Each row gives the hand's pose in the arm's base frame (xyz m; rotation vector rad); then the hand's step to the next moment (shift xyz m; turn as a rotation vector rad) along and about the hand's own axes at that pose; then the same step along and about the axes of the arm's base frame.
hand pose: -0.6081 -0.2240 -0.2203 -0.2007 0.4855 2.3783
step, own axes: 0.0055 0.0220 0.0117 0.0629 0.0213 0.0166
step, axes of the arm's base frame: -0.0188 -0.0072 0.0156 -0.0614 0.0299 0.0044
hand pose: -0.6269 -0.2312 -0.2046 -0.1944 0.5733 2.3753
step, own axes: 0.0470 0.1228 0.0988 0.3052 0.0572 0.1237
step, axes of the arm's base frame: -0.1143 -0.0107 0.1178 -0.2675 0.1956 0.0434
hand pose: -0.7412 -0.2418 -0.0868 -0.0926 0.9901 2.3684
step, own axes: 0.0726 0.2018 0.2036 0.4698 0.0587 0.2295
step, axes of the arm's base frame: -0.1368 0.0572 0.2559 -0.3906 0.3441 0.0765
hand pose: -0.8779 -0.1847 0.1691 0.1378 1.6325 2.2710
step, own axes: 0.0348 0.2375 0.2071 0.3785 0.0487 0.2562
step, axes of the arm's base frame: -0.0274 0.1311 0.2873 -0.2955 0.3412 0.0869
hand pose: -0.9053 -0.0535 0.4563 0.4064 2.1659 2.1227
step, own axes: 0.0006 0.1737 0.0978 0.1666 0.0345 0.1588
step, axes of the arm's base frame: 0.0458 0.0956 0.1688 -0.1172 0.1948 0.0495
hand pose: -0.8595 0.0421 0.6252 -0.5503 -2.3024 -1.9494
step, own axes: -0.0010 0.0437 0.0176 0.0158 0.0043 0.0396
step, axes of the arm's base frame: 0.0178 0.0224 0.0374 -0.0066 0.0423 0.0010
